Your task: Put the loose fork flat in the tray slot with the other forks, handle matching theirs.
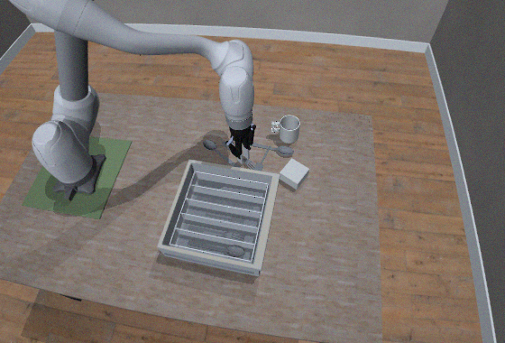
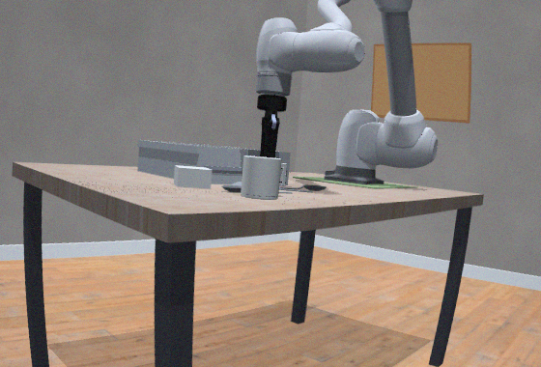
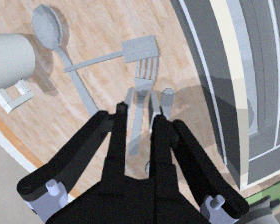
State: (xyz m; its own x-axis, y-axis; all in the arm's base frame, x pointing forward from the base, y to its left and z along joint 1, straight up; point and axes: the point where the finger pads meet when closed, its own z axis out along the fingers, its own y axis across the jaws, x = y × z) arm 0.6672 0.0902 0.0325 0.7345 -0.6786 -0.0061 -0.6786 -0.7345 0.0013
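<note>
Right now the tray is 60 mm behind my hand, 260 mm to the right of it and 10 mm above it. Round my hand: white box (200 mm ahead, 70 mm to the right, 20 mm below); white mug (180 mm ahead, 130 mm to the left).
</note>
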